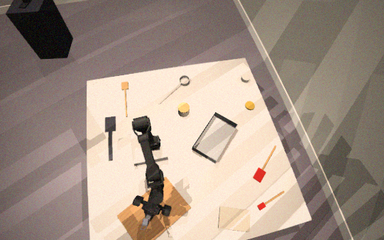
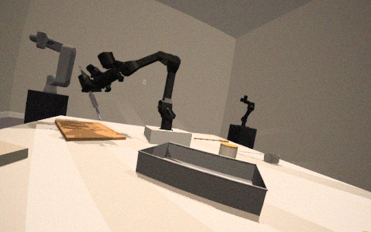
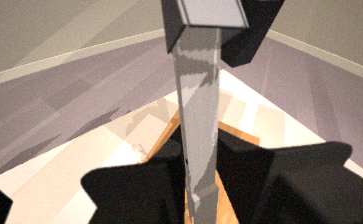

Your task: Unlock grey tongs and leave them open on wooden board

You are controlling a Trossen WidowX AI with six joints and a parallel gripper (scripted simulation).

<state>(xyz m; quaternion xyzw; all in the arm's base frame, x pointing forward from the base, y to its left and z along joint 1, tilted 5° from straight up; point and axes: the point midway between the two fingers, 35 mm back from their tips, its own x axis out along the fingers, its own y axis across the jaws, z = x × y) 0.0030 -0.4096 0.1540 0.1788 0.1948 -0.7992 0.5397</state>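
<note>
Right now my gripper tip is 18 cm above the wooden board, 5 cm to the right of it and 1 cm short of it. The rest, counted from my gripper tip: roasting tin 50 cm to the left, 41 cm ahead, 16 cm below; then black spatula 55 cm to the left, 29 cm behind, 19 cm below; then pale board 47 cm ahead, 18 cm below, 2 cm to the right.
</note>
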